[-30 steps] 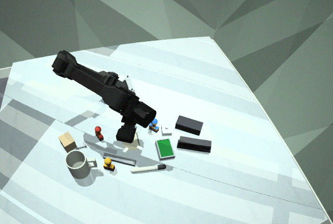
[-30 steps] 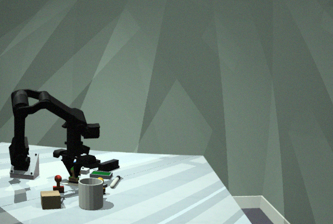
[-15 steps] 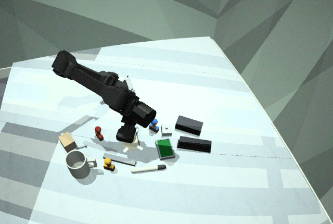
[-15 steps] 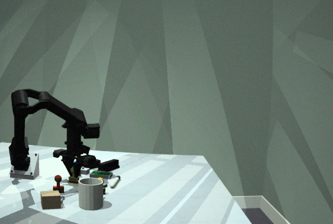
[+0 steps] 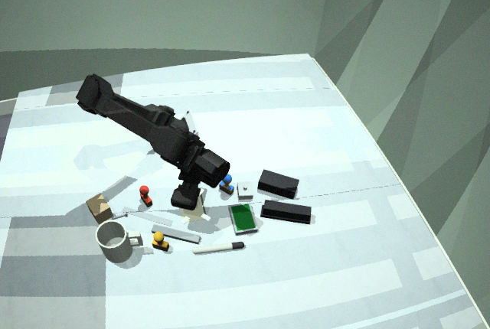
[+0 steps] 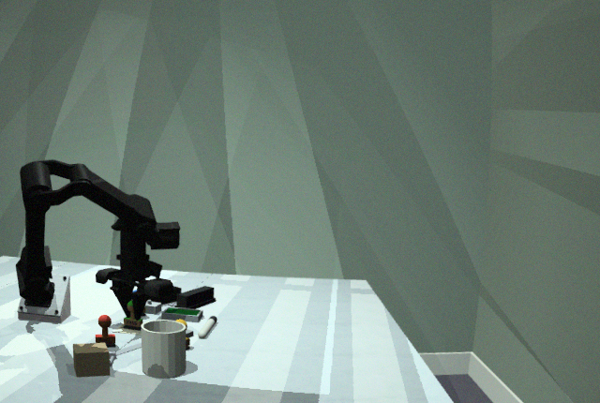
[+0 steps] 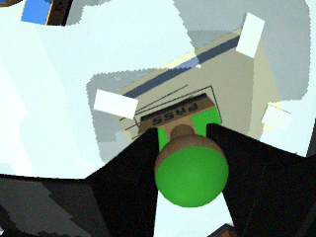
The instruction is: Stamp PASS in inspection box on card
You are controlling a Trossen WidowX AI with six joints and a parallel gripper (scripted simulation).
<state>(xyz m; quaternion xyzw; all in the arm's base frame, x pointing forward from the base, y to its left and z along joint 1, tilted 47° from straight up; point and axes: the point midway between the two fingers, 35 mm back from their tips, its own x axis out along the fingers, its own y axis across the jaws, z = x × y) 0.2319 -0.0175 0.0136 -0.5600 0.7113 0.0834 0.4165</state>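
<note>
My gripper tip is now 20 mm short of the cream card, 10 mm to the left of it and 30 mm above it. Round my gripper tip: grey bar: 100 mm ahead, 80 mm to the right, 20 mm below; then blue-knobbed stamp: 10 mm behind, 100 mm to the left; then green-knobbed PASS stamp: right at my gripper tip.
</note>
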